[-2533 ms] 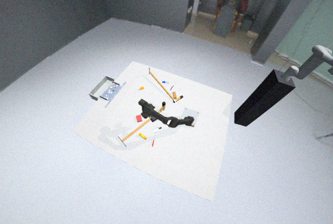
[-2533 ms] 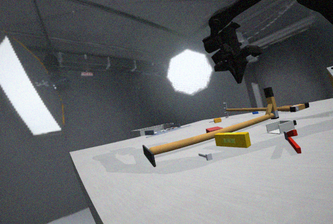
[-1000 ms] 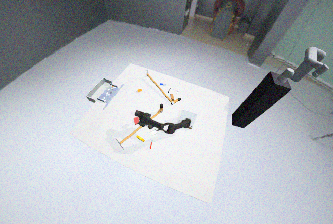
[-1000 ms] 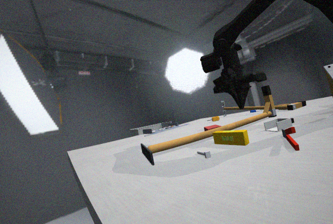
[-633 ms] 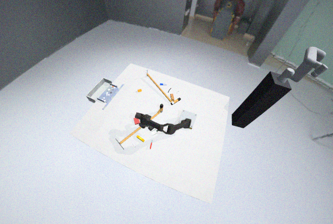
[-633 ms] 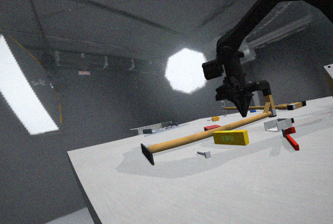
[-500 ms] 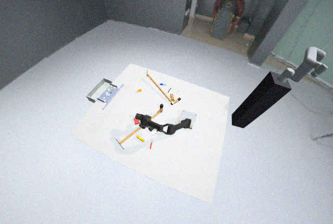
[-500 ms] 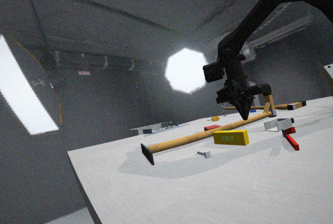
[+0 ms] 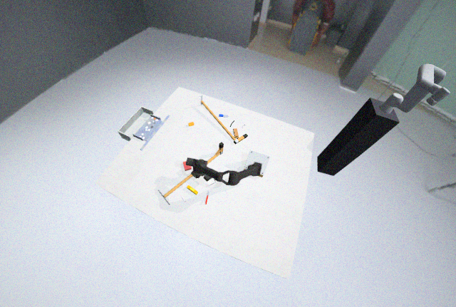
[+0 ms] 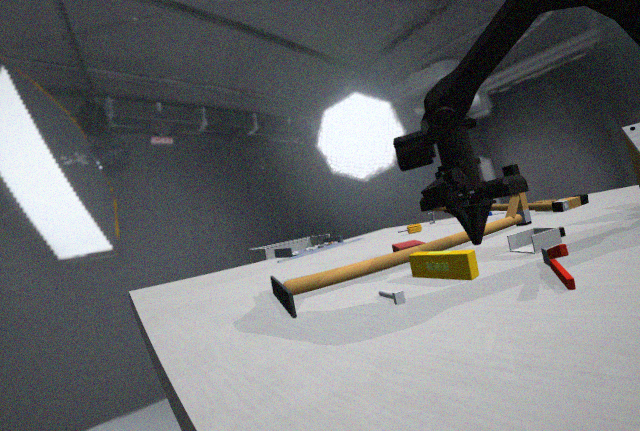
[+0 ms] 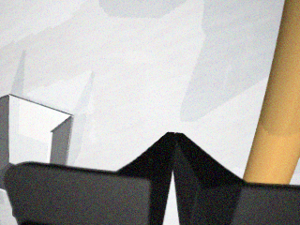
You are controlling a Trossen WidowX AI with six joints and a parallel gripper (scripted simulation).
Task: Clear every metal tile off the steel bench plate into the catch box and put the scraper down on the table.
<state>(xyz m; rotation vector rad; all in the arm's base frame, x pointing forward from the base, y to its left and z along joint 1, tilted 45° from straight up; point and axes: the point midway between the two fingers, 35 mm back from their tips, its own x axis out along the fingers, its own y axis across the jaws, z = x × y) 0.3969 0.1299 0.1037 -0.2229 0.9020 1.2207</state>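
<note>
My gripper tip is 6 cm short of the long scraper, 1 cm to the right of it and 5 cm below it. From my gripper tip the other things lie so: metal bracket (10 cm behind, 1 cm to the left); yellow block (3 cm ahead, 15 cm to the left, 1 cm above); red block (14 cm ahead, 3 cm to the right).
</note>
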